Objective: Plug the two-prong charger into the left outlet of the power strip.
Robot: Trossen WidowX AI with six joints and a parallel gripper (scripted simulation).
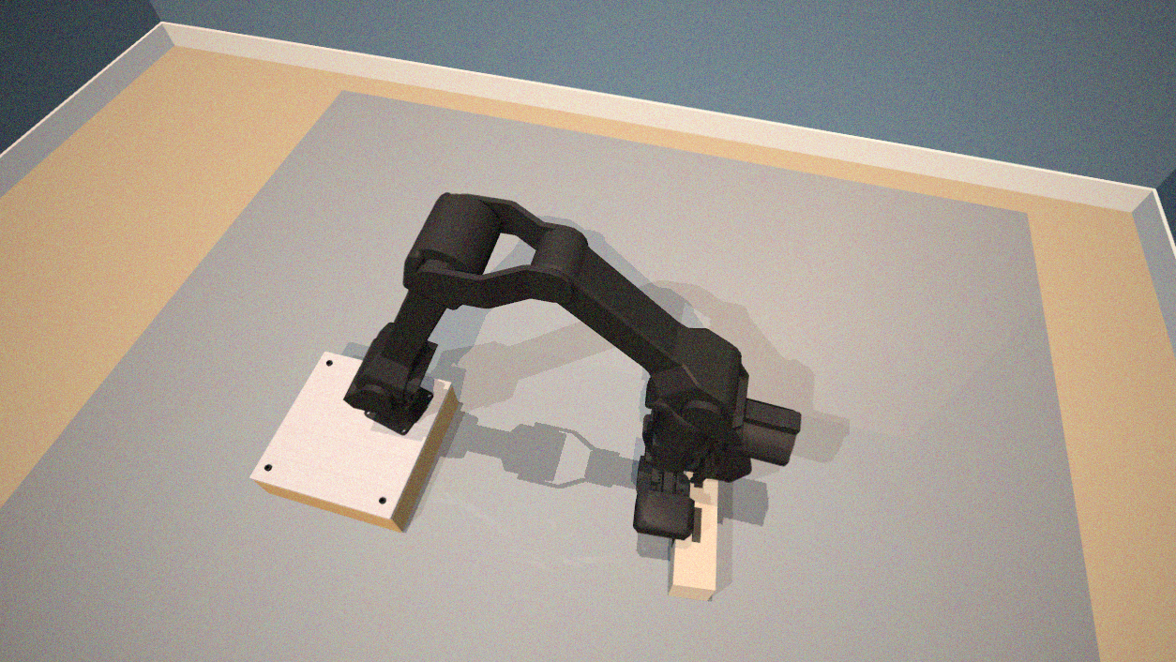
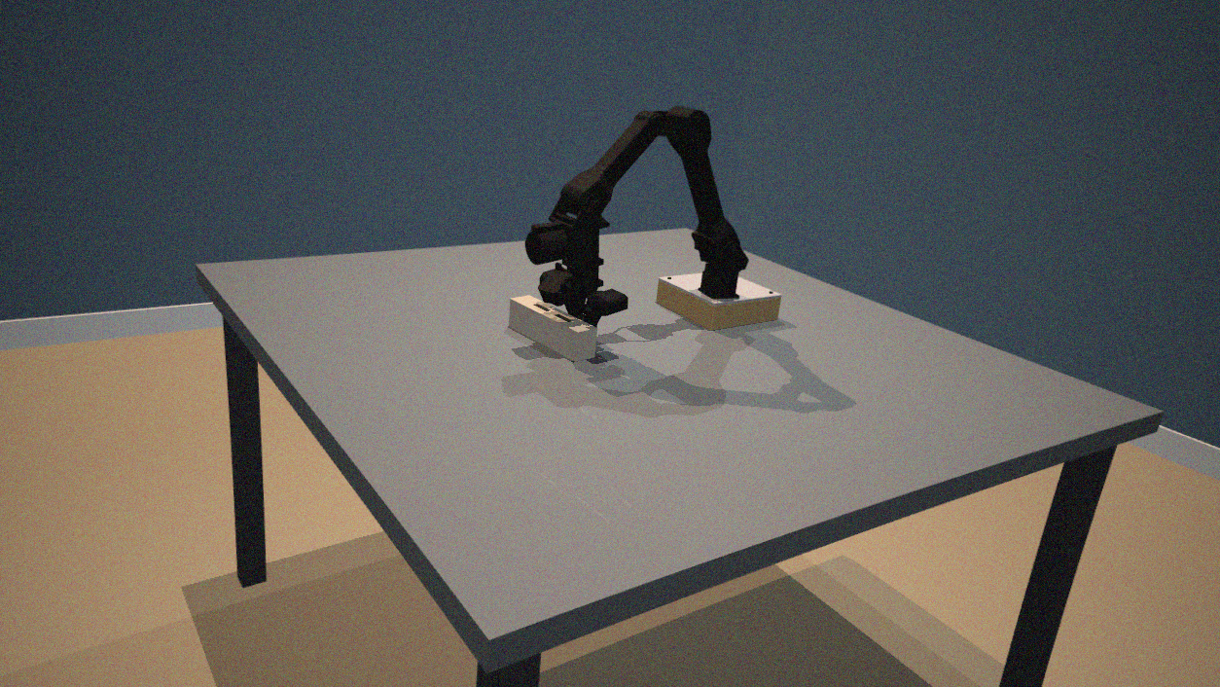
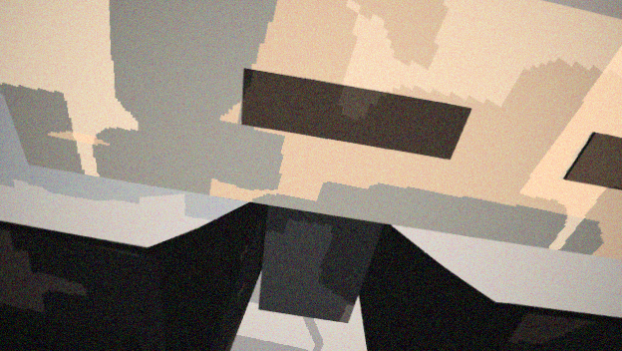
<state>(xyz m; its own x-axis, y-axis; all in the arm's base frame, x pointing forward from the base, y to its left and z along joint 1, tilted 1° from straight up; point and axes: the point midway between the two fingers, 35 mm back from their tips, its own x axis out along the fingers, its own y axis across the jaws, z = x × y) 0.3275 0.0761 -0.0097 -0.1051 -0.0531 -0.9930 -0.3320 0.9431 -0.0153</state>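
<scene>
Now: gripper tip 20 mm short of the black two-prong charger, 10 mm to the right of it and 10 mm below it.
</scene>
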